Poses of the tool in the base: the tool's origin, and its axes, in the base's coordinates. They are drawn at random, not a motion.
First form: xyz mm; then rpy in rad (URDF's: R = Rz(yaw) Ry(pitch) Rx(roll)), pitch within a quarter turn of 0, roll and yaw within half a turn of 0.
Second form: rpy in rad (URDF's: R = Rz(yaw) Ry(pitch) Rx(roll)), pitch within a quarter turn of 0, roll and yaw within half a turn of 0; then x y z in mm. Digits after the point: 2 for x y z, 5 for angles.
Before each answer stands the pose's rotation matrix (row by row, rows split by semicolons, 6 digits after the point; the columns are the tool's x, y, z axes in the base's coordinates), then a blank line. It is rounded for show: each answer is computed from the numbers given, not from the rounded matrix.
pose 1, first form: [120.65, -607.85, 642.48, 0.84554, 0.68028, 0.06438]
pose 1, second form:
0.775786 0.427057 0.464520; 0.050014 0.692236 -0.719936; -0.629011 0.581749 0.515668

[0.84554, 0.68028, 0.06438, 120.65, -607.85, 642.48]
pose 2, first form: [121.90, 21.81, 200.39, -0.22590, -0.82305, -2.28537]
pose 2, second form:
-0.445593 0.628562 0.637461; -0.513644 -0.762701 0.393009; 0.733223 -0.152306 0.662712

[-0.22590, -0.82305, -2.28537, 121.90, 21.81, 200.39]
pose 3, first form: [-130.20, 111.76, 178.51, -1.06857, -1.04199, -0.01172]
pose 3, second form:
0.504468 0.762380 -0.405326; -0.005913 0.472476 0.881324; 0.863410 -0.442204 0.242857

[-1.06857, -1.04199, -0.01172, -130.20, 111.76, 178.51]
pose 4, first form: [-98.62, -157.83, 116.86, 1.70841, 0.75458, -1.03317]
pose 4, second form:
0.373094 0.229635 -0.898926; -0.625779 -0.653037 -0.426548; -0.684983 0.721672 -0.099944

[1.70841, 0.75458, -1.03317, -98.62, -157.83, 116.86]
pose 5, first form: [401.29, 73.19, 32.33, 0.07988, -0.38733, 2.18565]
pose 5, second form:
-0.534107 -0.796867 0.282369; 0.756346 -0.599620 -0.261529; 0.377718 0.073884 0.922968

[0.07988, -0.38733, 2.18565, 401.29, 73.19, 32.33]
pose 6, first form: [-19.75, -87.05, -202.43, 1.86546, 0.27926, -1.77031]
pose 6, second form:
-0.190515 -0.336933 -0.922052; -0.942191 -0.200973 0.268115; -0.275644 0.919829 -0.279167

[1.86546, 0.27926, -1.77031, -19.75, -87.05, -202.43]
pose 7, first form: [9.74, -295.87, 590.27, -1.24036, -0.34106, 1.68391]
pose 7, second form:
-0.106371 -0.358094 -0.927606; 0.936378 0.277747 -0.214599; 0.334486 -0.891418 0.305767

[-1.24036, -0.34106, 1.68391, 9.74, -295.87, 590.27]
